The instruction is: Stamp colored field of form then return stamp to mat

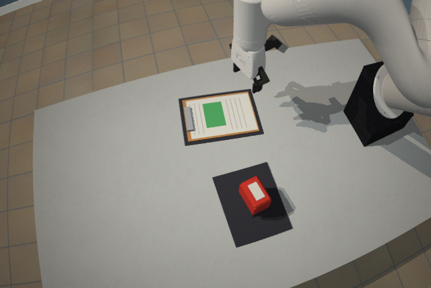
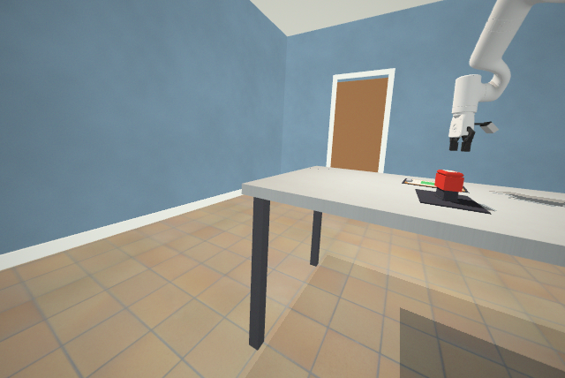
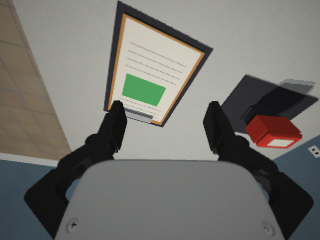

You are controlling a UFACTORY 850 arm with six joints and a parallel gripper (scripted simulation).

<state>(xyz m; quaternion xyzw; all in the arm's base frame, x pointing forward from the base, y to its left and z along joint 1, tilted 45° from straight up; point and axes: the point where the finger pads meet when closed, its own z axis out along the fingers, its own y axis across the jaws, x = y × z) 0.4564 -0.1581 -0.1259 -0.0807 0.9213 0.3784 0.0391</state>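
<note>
Now: the red stamp 290 mm to the left of my hand, 130 mm below it and 100 mm ahead of it. Also, from my hand: dark stamp base: 290 mm to the left, 160 mm below, 100 mm ahead; then mat: 290 mm to the left, 180 mm below, 100 mm ahead; then form: 180 mm below, 90 mm ahead, 30 mm to the right.
</note>
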